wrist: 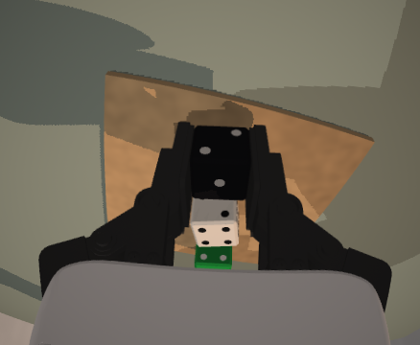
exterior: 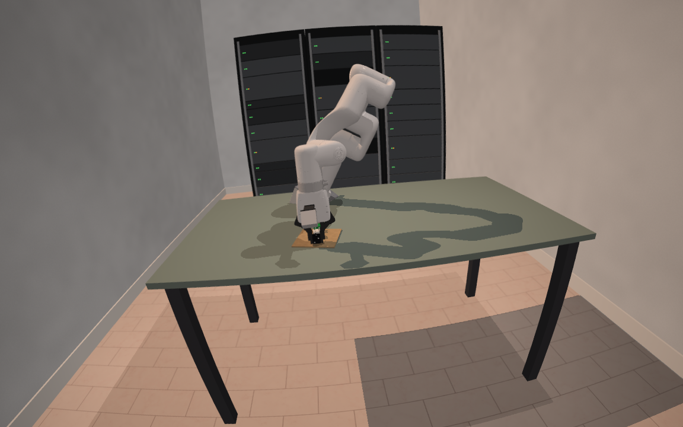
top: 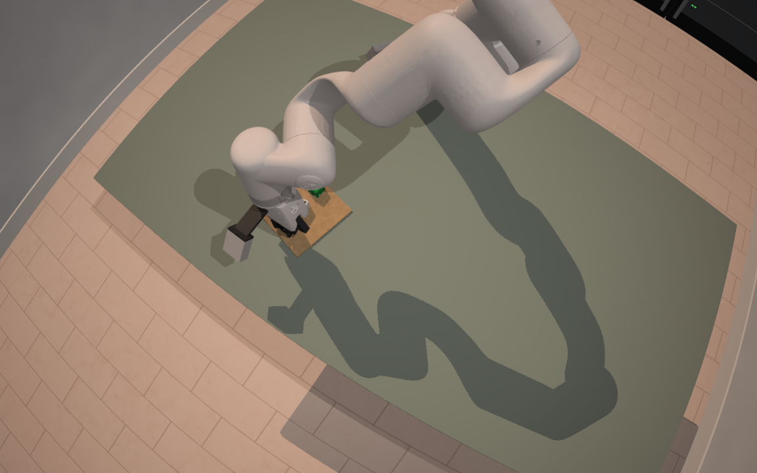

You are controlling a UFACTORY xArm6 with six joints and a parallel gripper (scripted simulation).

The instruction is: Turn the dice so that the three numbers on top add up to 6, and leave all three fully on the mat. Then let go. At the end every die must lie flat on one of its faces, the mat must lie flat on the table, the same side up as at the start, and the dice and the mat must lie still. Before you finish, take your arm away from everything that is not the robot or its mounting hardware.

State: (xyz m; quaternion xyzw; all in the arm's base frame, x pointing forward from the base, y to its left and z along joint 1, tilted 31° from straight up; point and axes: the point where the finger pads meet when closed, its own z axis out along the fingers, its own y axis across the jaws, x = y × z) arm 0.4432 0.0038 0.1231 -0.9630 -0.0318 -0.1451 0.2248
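The black die lies 10 mm below my hand. From my hand the other things lie so: white die 50 mm behind, 10 mm to the right, 10 mm below; then brown mat 50 mm behind, 30 mm below, 10 mm to the right; then green die 100 mm behind, 10 mm to the right, 10 mm below.
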